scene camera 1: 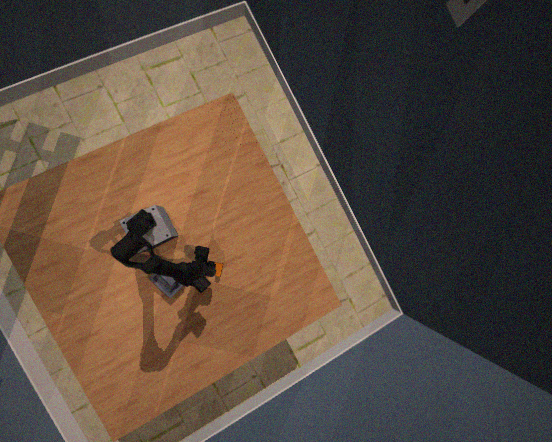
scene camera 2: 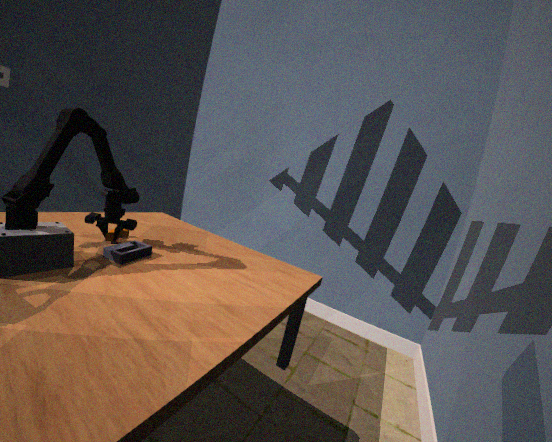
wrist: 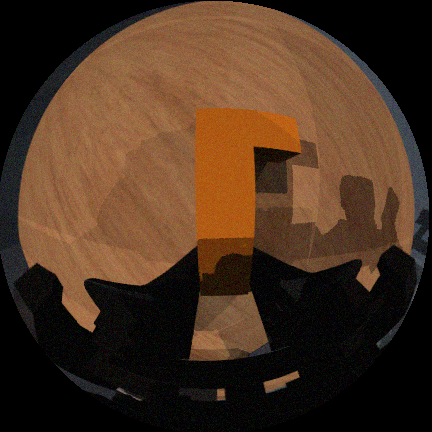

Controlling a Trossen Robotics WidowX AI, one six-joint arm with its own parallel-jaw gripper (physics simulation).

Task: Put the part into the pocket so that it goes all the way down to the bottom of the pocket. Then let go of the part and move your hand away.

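Frame: origin at the arm's base, x ahead, y left, z up, level; centimetres.
Where they show: gripper, fingertip midpoint: (scene camera 2: 110, 239) (wrist: 221, 249); arm's base, origin of the base link: (scene camera 1: 146, 221) (scene camera 2: 20, 226).
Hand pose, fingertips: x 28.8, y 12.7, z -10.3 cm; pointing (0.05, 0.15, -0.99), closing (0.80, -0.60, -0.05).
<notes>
Things, the pixels of their centre, and the offset from my fingertips. "spot": a spot on its surface instead. Level surfaces: height alone.
- orange L-shaped part, body centre: (wrist: 247, 203) (scene camera 2: 117, 234) (scene camera 1: 210, 267) dy +1.9, dx +3.4, dz +1.4 cm
- grey block with the pocket, surface spot: (scene camera 2: 144, 252) spot: dy -22.3, dx +4.6, dz +1.7 cm
- wooden table, its level: dz -0.2 cm
An orange L-shaped part (scene camera 1: 219, 270) (scene camera 2: 121, 234) (wrist: 225, 175) is between the fingers of my gripper (scene camera 2: 114, 239) (wrist: 221, 249). The gripper is shut on its long arm. In the wrist view the short arm points right, and the part appears held a little above the table. The grey block with the pocket (scene camera 1: 173, 294) (scene camera 2: 144, 252) lies flat on the table. In the first scene view it is left of and below the part, partly covered by the robot arm. In the second scene view it is in front of the gripper. The part is outside the pocket.
The robot's grey base box (scene camera 1: 164, 229) (scene camera 2: 37, 252) stands on the wooden table (scene camera 1: 240, 200) (scene camera 2: 200, 300), near the pocket block. The arm arches over from it. Shadows of the arm fall across the table.
</notes>
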